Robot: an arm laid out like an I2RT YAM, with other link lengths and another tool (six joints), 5 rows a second.
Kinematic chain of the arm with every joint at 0, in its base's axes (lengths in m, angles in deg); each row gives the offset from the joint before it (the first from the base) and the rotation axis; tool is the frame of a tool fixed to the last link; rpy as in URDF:
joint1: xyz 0 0 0.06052 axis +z
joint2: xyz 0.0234 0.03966 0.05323 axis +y
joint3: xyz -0.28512 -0.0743 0 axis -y
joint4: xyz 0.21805 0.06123 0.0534 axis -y
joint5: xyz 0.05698 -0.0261 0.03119 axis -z
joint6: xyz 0.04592 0 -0.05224 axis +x
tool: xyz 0.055 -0.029 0.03 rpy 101.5 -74.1 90
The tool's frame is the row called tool.
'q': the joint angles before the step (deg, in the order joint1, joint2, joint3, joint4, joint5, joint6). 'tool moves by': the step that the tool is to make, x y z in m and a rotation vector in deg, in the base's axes. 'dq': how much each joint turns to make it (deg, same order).
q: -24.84, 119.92, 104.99, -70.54, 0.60, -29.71
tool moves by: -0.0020, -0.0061, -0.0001, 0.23, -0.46, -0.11
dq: -1.07, -0.01, -0.07, 0.38, -0.48, -0.92
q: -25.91, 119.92, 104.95, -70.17, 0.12, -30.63
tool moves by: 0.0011, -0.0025, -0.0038, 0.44, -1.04, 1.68
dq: -0.71, 0.00, -1.06, 1.78, -1.07, -2.31
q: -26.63, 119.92, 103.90, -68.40, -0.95, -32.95
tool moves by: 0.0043, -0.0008, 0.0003, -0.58, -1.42, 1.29
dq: -0.02, 0.00, -0.18, 1.68, -0.26, -1.29
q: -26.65, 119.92, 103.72, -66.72, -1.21, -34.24
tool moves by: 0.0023, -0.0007, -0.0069, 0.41, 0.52, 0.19
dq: 0.00, 1.00, 0.00, 0.35, -0.15, -0.17
